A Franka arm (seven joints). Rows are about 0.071 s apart.
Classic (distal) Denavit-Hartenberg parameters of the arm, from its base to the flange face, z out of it. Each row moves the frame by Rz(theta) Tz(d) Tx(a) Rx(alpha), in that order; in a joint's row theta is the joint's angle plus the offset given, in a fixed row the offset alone. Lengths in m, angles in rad.
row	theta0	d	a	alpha
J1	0	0.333	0	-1.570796
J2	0	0	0	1.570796
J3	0	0.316	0.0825	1.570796
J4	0	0	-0.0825	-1.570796
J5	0	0.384	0	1.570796
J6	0	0	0.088	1.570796
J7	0	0.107	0	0
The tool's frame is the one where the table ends.
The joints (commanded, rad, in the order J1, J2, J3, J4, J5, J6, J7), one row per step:
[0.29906, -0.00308, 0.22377, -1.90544, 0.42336, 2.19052, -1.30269]
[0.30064, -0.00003, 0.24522, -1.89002, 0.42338, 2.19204, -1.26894]
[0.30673, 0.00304, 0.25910, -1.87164, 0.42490, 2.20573, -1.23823]
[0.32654, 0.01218, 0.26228, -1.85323, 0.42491, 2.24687, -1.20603]
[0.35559, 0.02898, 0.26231, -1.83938, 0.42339, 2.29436, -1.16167]
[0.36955, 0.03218, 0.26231, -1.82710, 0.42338, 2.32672, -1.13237]
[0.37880, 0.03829, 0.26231, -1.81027, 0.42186, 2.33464, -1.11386]
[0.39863, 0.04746, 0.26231, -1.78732, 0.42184, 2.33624, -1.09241]
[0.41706, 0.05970, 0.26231, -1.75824, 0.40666, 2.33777, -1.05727]
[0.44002, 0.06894, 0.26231, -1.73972, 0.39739, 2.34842, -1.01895]
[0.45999, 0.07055, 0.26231, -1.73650, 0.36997, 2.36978, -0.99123]
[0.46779, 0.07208, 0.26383, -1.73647, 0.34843, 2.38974, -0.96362]
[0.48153, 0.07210, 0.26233, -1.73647, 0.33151, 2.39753, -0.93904]
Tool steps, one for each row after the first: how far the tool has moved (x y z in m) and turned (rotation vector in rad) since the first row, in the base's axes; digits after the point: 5 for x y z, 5 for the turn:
[-0.00491, 0.01259, 0.00623, 0.01084, 0.00344, -0.00756]
[-0.00786, 0.02364, 0.01530, 0.02934, -0.00588, -0.02043]
[-0.00862, 0.03614, 0.02394, 0.05722, -0.03138, -0.04146]
[-0.01033, 0.05177, 0.02658, 0.08497, -0.04469, -0.06883]
[-0.01127, 0.05901, 0.03473, 0.11061, -0.06276, -0.09225]
[-0.01161, 0.06465, 0.04077, 0.12448, -0.06786, -0.10132]
[-0.01550, 0.07605, 0.04746, 0.14007, -0.06644, -0.10046]
[-0.01803, 0.08698, 0.05539, 0.14977, -0.06904, -0.10779]
[-0.02333, 0.09928, 0.06070, 0.16401, -0.06740, -0.11848]
[-0.02937, 0.10849, 0.06385, 0.16399, -0.08674, -0.12080]
[-0.03149, 0.11263, 0.06532, 0.16576, -0.09990, -0.13456]
[-0.03611, 0.11820, 0.06621, 0.16418, -0.10373, -0.14010]

